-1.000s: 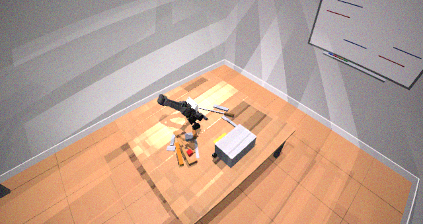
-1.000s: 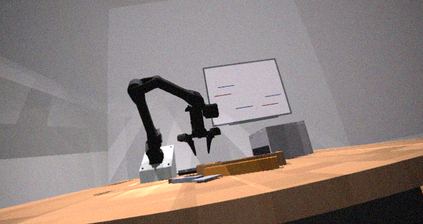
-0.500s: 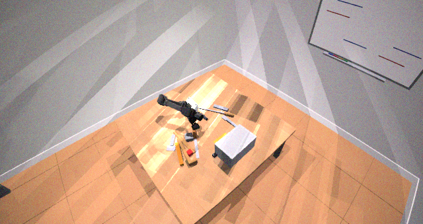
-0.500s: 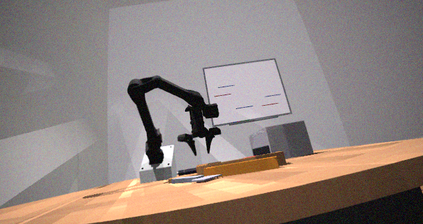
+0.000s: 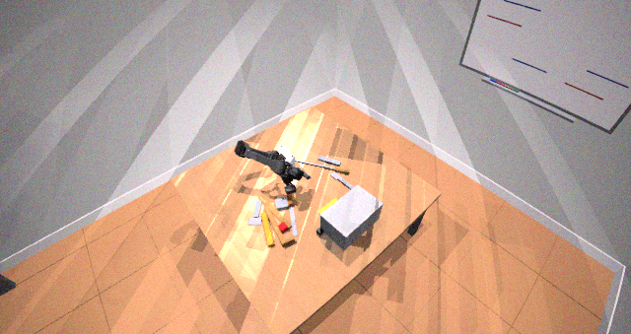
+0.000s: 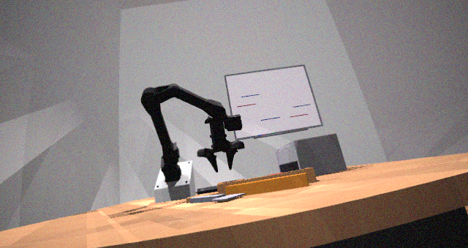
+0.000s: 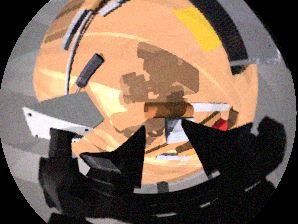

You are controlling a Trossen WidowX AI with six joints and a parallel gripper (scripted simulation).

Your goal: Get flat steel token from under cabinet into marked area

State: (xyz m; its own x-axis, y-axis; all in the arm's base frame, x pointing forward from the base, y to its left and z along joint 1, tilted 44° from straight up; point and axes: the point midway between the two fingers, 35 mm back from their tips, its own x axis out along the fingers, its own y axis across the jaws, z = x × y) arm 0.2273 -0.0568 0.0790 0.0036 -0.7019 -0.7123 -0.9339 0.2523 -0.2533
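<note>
Right now my gripper tip is 7 cm to the left of the grey block, 6 cm above it and 2 cm short of it. Round my gripper tip: orange bar: 24 cm to the right, 12 cm ahead, 6 cm below; then thin wooden stick: 14 cm to the right, 7 cm below, 3 cm ahead; then red block: 17 cm ahead, 16 cm to the right, 6 cm below.
</note>
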